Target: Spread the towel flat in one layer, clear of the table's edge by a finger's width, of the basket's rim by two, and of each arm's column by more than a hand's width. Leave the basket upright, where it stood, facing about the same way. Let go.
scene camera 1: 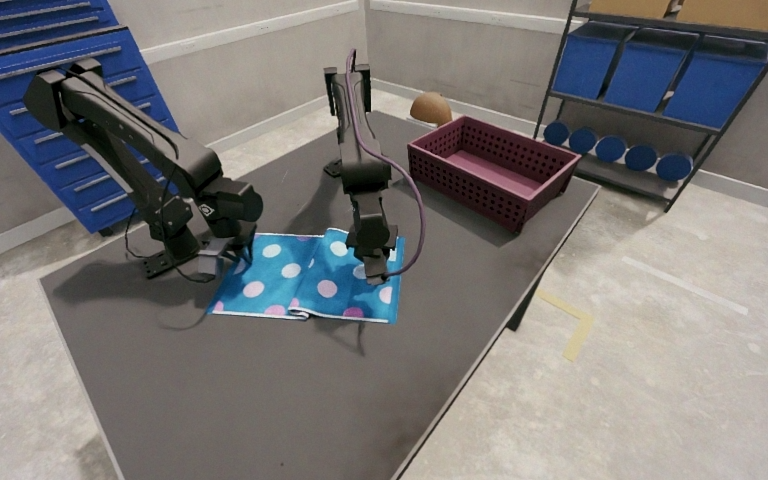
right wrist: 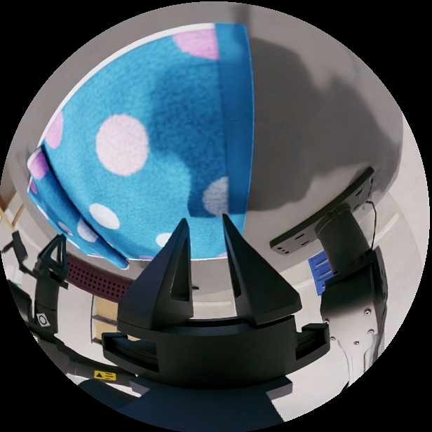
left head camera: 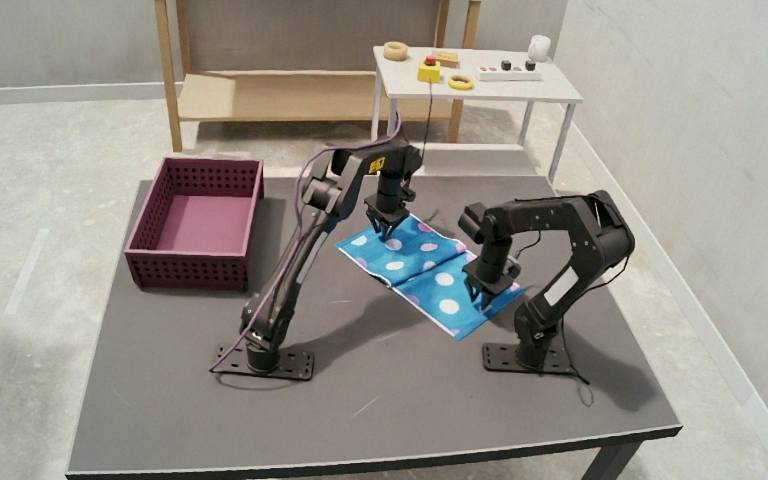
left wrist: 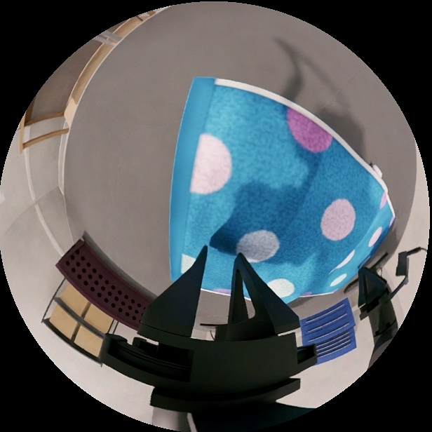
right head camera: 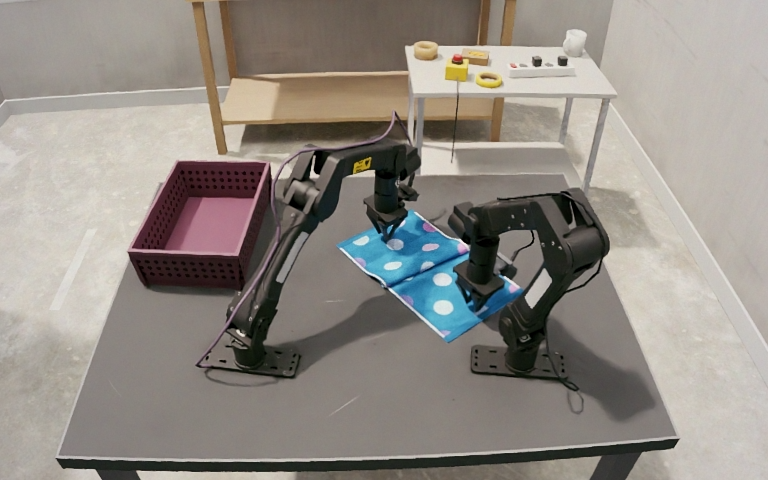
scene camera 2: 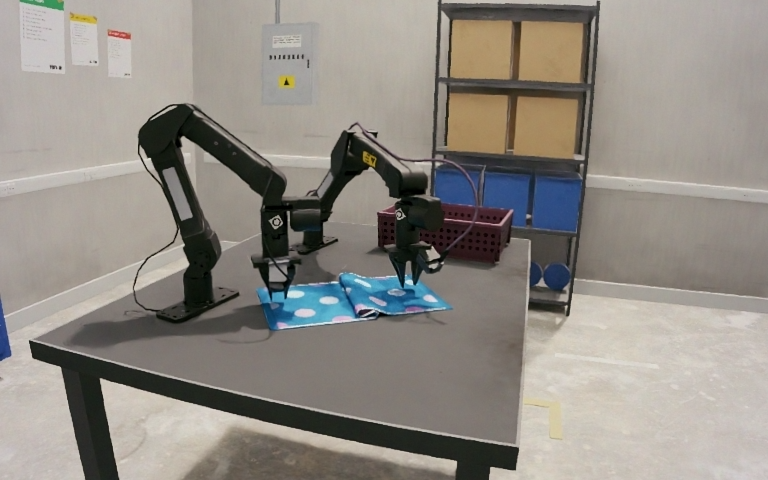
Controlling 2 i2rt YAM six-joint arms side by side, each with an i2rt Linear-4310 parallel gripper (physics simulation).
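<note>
The blue towel [left head camera: 416, 291] [right head camera: 416, 294] [scene camera 1: 311, 283] [scene camera 2: 320, 318] [left wrist: 260, 150] [right wrist: 165, 100] with white and pink dots lies on the table, with a raised, overlapping pleat across its middle. My left gripper [left head camera: 385, 236] [right head camera: 386, 238] [scene camera 2: 409, 284] [left wrist: 221, 253] is open and empty, low over the towel's half nearer the basket. My right gripper [left head camera: 477, 307] [scene camera 2: 278, 297] [right wrist: 204, 220] is open with a narrow gap, over the other end beside my right arm's base; whether its tips touch the cloth is unclear. The maroon basket [left head camera: 209, 226] [right head camera: 212, 226] [scene camera 1: 492, 169] stands upright and empty.
The grey table [left head camera: 169, 396] [scene camera 1: 254, 396] carries both arms. My left arm's base plate [left head camera: 294, 365] and my right arm's base plate [left head camera: 495, 359] stand on the near side in the left head camera. A white side table [left head camera: 407, 84] with tape rolls, a power strip and a mug stands behind.
</note>
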